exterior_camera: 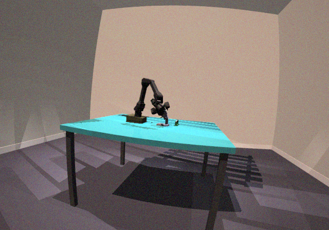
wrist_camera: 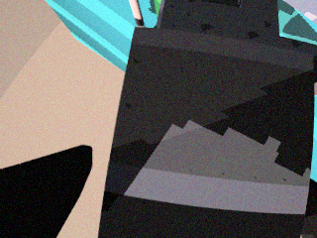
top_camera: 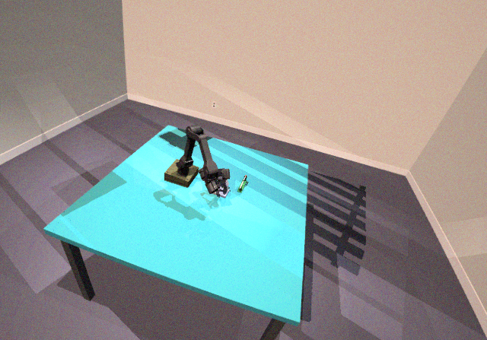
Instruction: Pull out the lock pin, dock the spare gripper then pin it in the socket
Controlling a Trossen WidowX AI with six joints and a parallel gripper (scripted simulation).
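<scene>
Now: the spare gripper 20 mm to the right of my gripper tip and 10 mm below it. The rest, counted from my gripper tip: mount 80 mm below, 20 mm to the right, 10 mm ahead; then green pad 140 mm ahead, 110 mm below, 90 mm to the left.
</scene>
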